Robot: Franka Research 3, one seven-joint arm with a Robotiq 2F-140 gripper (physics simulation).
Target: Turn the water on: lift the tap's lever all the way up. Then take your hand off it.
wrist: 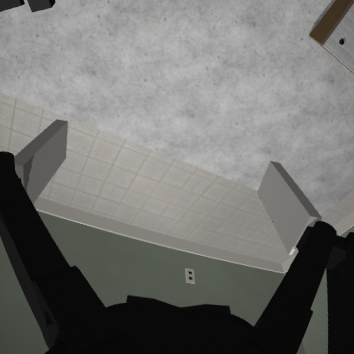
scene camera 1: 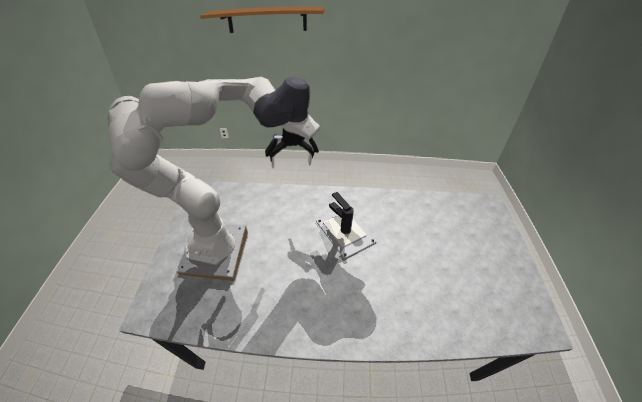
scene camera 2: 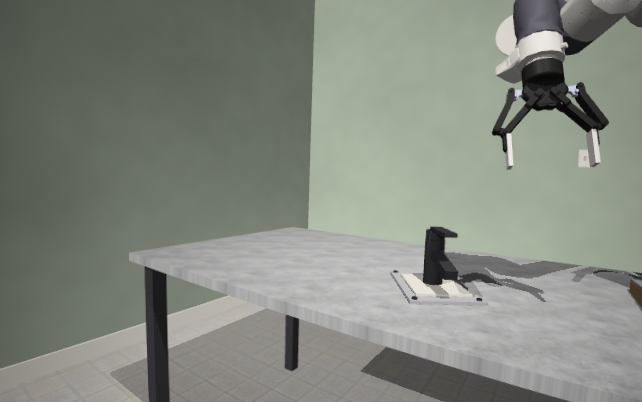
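Note:
A black tap (scene camera 1: 346, 223) (scene camera 2: 432, 260) stands upright on a cream plate with a grey frame. Its lever (scene camera 1: 341, 200) (scene camera 2: 444, 232) is a flat bar at the top, roughly level, above the spout (scene camera 1: 336, 209) (scene camera 2: 449, 270) and pointing the same way. In the wrist view two dark bar ends of the tap (wrist: 41, 4) show at the top left edge. My gripper (scene camera 1: 291, 164) (scene camera 2: 552, 166) (wrist: 168, 158) is open and empty. It hangs well above the table, higher than the lever and off to the spout side, touching nothing.
The tap is on a grey table (scene camera 1: 450, 280) (scene camera 2: 250, 260) (wrist: 175, 75). The arm's base board (scene camera 1: 240, 255) (wrist: 332, 22) is at the table's left in scene camera 1. A wooden shelf (scene camera 1: 262, 12) and a socket (scene camera 1: 224, 133) (scene camera 2: 583, 158) (wrist: 190, 276) are on the wall.

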